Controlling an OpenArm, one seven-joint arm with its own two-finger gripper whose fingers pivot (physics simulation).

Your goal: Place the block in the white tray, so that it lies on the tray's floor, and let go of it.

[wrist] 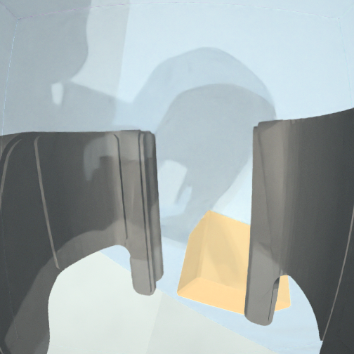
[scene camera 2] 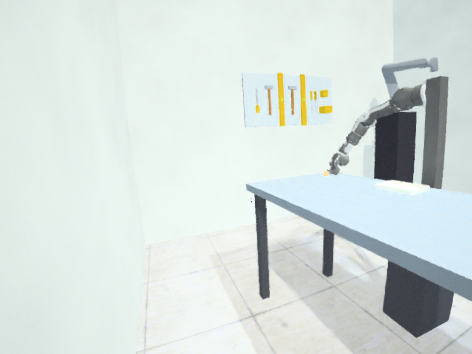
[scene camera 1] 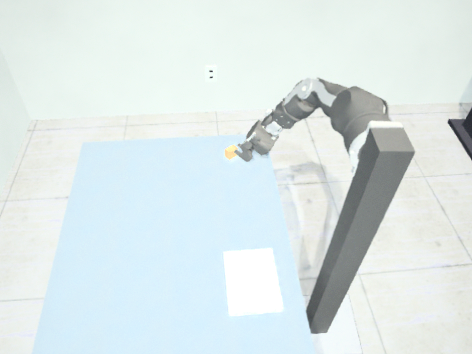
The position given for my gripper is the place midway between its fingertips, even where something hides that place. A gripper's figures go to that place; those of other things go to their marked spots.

My gripper (scene camera 1: 242,153) is 131 cm from the lens. A white tray (scene camera 1: 252,285) is 103 cm from the lens. A dark post (scene camera 1: 387,152) is 68 cm from the lens. The marked spots on the dark post and the white tray are 52 cm apart.
